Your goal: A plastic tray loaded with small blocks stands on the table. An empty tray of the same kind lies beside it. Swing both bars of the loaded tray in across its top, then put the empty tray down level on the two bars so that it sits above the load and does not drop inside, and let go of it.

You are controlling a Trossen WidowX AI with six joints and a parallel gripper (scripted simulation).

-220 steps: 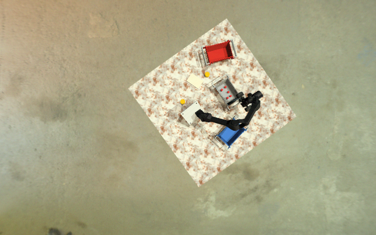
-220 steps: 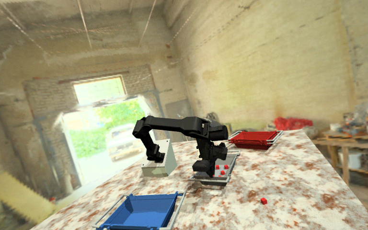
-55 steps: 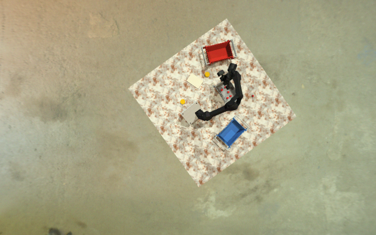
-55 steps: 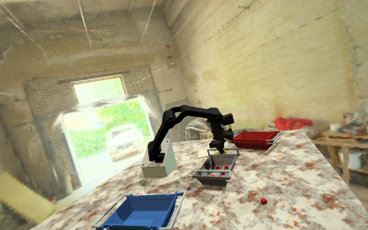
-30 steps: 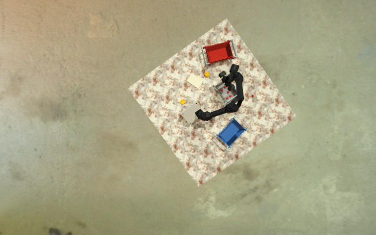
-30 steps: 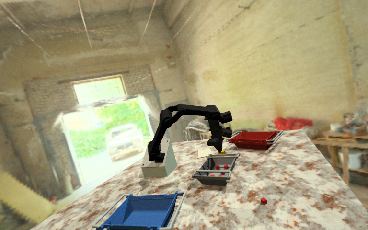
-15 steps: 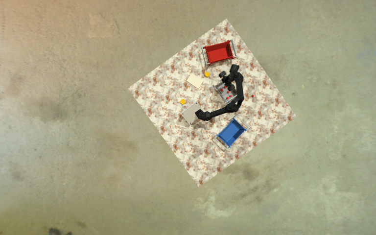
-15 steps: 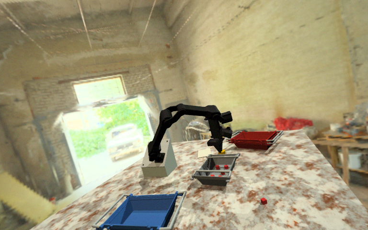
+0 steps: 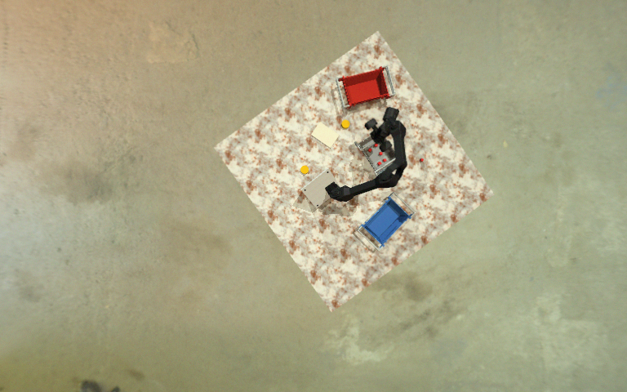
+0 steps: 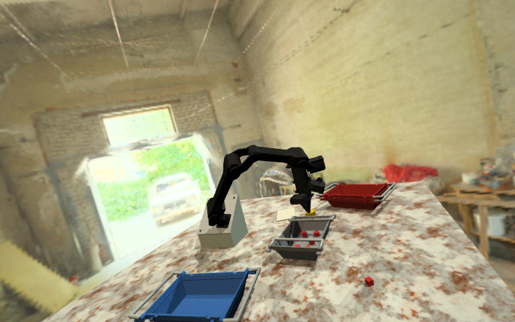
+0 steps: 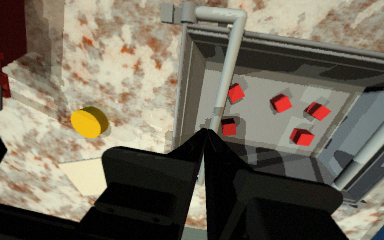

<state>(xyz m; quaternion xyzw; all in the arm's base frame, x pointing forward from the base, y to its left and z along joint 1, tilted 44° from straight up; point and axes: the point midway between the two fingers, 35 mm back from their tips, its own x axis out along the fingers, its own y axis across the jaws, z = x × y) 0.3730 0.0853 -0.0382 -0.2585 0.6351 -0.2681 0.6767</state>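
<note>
The blue tray is 210 mm behind my gripper tip, 450 mm to the right of it and 40 mm below it. From my gripper tip the other things lie so: red block (210 mm ahead, 280 mm to the right, 80 mm below); then cream card (200 mm behind, 210 mm to the left, 90 mm below).
</note>
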